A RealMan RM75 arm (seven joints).
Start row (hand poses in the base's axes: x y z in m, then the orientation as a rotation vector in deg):
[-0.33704, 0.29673, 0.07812, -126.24, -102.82, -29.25]
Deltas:
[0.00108, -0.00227, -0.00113, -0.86, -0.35, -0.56]
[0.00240, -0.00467, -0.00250, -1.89, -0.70, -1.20]
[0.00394, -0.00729, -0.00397, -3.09, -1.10, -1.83]
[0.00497, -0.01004, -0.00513, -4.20, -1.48, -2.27]
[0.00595, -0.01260, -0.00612, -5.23, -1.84, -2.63]
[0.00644, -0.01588, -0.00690, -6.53, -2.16, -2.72]
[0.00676, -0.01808, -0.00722, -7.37, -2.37, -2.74]
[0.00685, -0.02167, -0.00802, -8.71, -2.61, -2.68]
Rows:
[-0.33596, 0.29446, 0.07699, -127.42, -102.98, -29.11]
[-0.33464, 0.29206, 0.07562, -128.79, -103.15, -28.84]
[-0.33310, 0.28944, 0.07415, -130.28, -103.47, -28.49]
[-0.33207, 0.28669, 0.07299, -131.51, -103.90, -28.14]
[-0.33109, 0.28413, 0.07200, -132.61, -104.36, -27.80]
[-0.33060, 0.28085, 0.07122, -133.60, -105.25, -27.13]
[-0.33028, 0.27865, 0.07090, -134.21, -105.86, -26.69]
[-0.33019, 0.27506, 0.07010, -135.06, -106.90, -25.84]

